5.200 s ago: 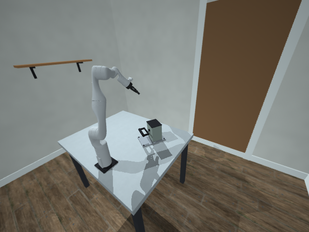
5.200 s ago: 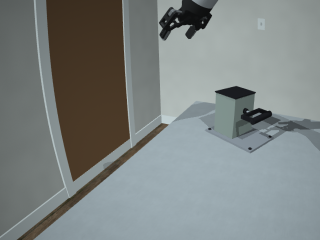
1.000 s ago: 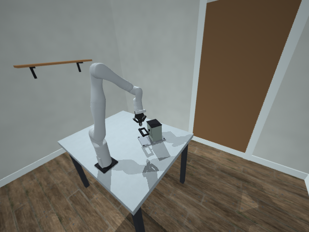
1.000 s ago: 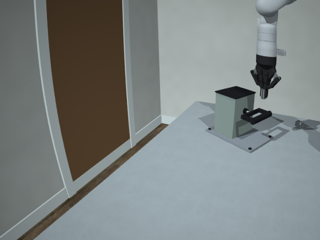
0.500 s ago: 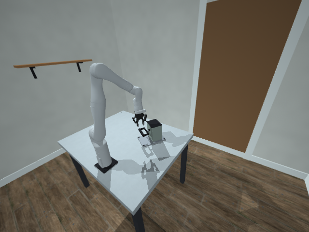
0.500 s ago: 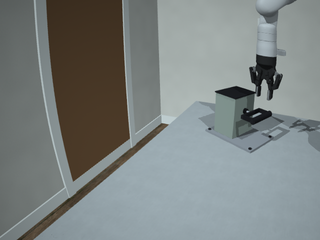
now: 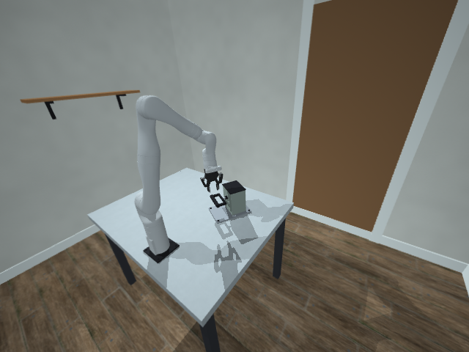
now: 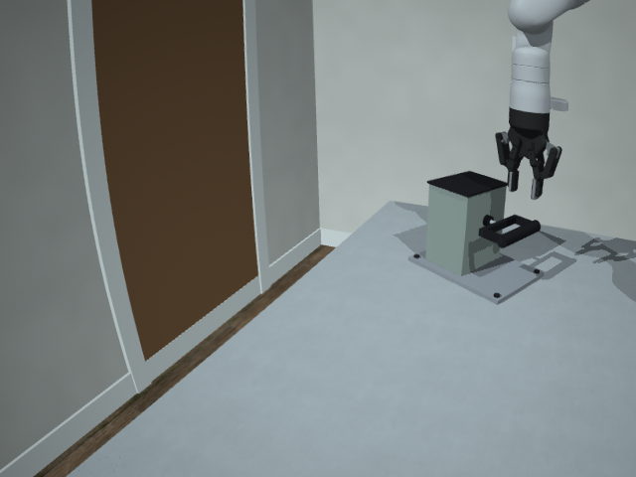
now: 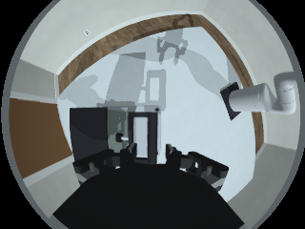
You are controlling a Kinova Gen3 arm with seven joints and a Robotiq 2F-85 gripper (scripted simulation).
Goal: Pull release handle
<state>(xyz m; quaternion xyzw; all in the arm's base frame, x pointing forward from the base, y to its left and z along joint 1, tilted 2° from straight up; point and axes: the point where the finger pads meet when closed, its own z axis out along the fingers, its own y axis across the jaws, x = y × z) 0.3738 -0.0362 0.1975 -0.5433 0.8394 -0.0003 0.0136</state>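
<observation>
My hand is 190 mm above the grey bolted base plate, 90 mm short of it and 40 mm to the left of it.
</observation>
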